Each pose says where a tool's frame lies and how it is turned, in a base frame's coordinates. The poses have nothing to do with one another.
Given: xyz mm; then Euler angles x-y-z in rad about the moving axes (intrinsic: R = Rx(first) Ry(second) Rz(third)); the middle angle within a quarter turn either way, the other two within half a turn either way.
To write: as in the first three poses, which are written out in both.
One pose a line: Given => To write
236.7 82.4 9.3 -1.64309 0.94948 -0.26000 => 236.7 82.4 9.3 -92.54 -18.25 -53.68
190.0 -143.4 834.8 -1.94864 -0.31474 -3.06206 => 190.0 -143.4 834.8 110.92 -10.82 -164.80
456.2 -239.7 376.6 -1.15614 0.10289 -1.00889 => 456.2 -239.7 376.6 -52.52 -48.81 -36.42
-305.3 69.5 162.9 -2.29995 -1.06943 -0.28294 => -305.3 69.5 162.9 -110.01 20.66 60.45
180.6 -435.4 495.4 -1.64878 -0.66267 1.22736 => 180.6 -435.4 495.4 -101.93 72.72 26.64
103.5 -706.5 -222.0 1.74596 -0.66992 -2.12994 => 103.5 -706.5 -222.0 -102.54 51.02 131.37
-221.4 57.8 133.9 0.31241 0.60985 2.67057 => -221.4 57.8 133.9 -1.95 -38.69 159.37
